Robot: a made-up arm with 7 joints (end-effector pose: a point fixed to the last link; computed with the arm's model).
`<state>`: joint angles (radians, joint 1 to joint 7).
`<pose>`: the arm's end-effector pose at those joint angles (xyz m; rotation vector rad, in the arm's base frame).
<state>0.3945 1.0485 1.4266 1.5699 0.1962 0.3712 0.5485</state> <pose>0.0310 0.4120 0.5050 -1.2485 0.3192 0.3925</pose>
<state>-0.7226 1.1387 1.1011 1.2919 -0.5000 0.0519 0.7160</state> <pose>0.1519 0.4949 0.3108 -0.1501 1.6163 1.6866</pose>
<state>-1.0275 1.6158 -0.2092 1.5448 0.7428 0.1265 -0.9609</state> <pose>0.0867 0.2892 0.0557 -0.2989 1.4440 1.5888</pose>
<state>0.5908 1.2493 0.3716 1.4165 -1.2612 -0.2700 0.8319</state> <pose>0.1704 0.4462 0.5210 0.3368 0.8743 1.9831</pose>
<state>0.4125 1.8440 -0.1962 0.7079 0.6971 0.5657 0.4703</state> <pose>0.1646 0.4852 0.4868 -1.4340 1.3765 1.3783</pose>
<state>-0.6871 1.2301 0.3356 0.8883 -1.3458 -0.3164 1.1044</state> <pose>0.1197 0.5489 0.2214 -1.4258 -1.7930 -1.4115</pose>
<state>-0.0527 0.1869 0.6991 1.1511 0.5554 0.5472 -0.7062</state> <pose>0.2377 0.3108 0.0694 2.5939 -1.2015 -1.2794</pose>
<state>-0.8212 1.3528 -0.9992 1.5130 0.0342 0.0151 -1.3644</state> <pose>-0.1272 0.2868 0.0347 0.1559 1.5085 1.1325</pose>
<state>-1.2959 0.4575 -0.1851 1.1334 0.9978 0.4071 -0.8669</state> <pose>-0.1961 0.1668 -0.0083 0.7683 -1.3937 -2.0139</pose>
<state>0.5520 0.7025 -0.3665 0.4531 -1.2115 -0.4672 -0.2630</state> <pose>0.2763 0.4555 0.0601 0.5352 1.2298 1.0823</pose>
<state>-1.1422 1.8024 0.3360 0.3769 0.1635 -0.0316 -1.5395</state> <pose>0.1890 0.6082 0.2824 0.2487 -0.3854 1.6478</pose>
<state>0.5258 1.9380 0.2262 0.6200 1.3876 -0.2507 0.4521</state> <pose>0.0992 0.4658 0.6372 -1.0265 0.3648 0.2237</pose>
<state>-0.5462 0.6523 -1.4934 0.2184 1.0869 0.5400 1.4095</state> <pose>-0.1973 0.3197 -0.0164 0.4501 -1.4791 -0.3005</pose>
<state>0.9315 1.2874 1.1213 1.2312 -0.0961 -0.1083 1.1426</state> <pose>-0.0279 0.4816 0.5375 -0.6918 0.4548 0.6413</pose>
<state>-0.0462 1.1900 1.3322 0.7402 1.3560 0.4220 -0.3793</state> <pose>0.0867 0.5449 0.4533 -2.5403 0.2137 -0.2120</pose>
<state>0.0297 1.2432 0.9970 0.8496 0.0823 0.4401 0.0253</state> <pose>0.1648 0.5290 0.3856 -1.7159 0.7203 1.2874</pose>
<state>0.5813 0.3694 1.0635 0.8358 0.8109 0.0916 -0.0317</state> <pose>0.2853 0.4319 0.2182 -2.5532 0.4473 -0.5267</pose>
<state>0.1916 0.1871 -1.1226 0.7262 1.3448 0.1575 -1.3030</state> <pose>0.1862 -0.0389 -0.0613 -1.4510 1.8328 1.8275</pose>
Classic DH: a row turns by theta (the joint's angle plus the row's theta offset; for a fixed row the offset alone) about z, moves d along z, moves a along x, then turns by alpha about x. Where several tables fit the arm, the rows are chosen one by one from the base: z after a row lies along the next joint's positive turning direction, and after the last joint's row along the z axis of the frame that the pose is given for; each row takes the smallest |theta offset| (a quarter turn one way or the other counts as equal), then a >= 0, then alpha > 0; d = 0 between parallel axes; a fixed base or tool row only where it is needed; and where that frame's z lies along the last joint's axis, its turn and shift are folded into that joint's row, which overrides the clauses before.
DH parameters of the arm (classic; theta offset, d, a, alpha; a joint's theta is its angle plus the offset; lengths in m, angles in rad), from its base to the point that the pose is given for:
base (fixed): 0 0.346 -0.002 1.5708
joint 1: 1.5708 -0.102 0.006 1.5708
joint 2: -1.5708 0.012 0.022 -1.5708
joint 3: 1.5708 -0.228 0.008 -1.5708
joint 4: 0 -0.022 -0.022 1.5708
joint 5: 0 -0.302 -0.009 1.5708
joint 6: 1.5708 -0.048 0.007 1.5708
joint 7: 0.9036 0.045 -0.0138 -1.1737
tool (fixed): -2.2042 -0.0283 0 0

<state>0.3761 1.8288 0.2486 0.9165 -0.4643 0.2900 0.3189</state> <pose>0.1339 0.4881 0.5560 -0.5037 0.5955 2.0912</pose>
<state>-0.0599 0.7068 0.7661 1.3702 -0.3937 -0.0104 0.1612</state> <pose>0.2144 0.4391 0.2160 -0.8333 1.0227 1.1986</pose>
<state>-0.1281 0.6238 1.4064 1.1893 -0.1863 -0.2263 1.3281</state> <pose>0.0467 0.5127 0.2133 -0.8454 1.6636 0.6355</pose>
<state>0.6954 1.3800 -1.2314 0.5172 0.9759 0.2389 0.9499</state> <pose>0.1749 0.4912 0.2102 -1.0760 2.5227 0.8790</pose>
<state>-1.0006 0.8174 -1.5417 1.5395 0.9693 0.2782 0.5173</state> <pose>-0.2434 0.0639 0.2010 0.0010 -1.7132 0.2531</pose>
